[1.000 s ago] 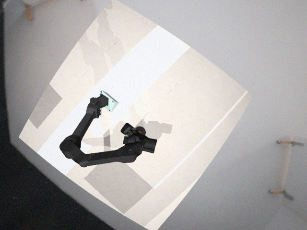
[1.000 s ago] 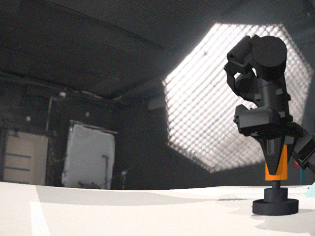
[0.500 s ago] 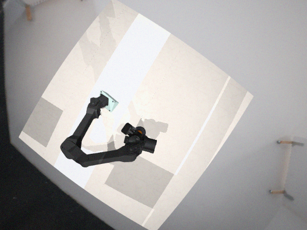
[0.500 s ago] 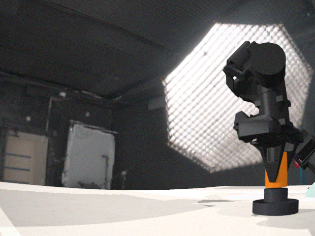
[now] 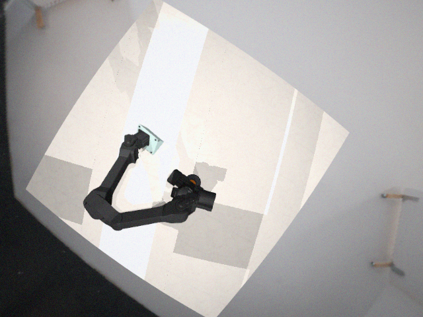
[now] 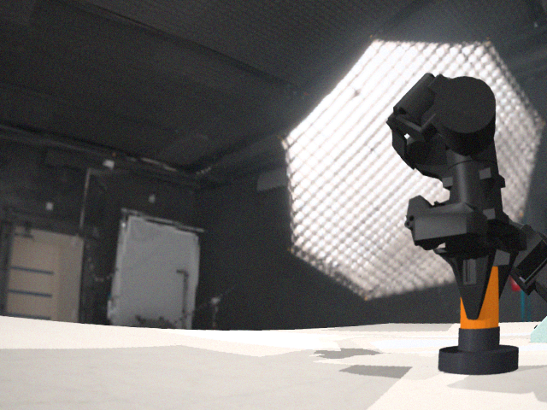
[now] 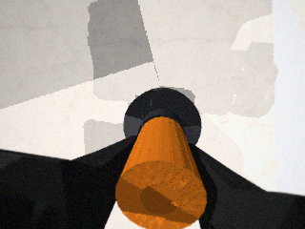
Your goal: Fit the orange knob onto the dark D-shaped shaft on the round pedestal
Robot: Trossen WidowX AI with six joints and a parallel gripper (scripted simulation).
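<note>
My gripper tip is now 2 cm below the orange knob. The rest, counted from my gripper tip: round pedestal 2 cm below.
</note>
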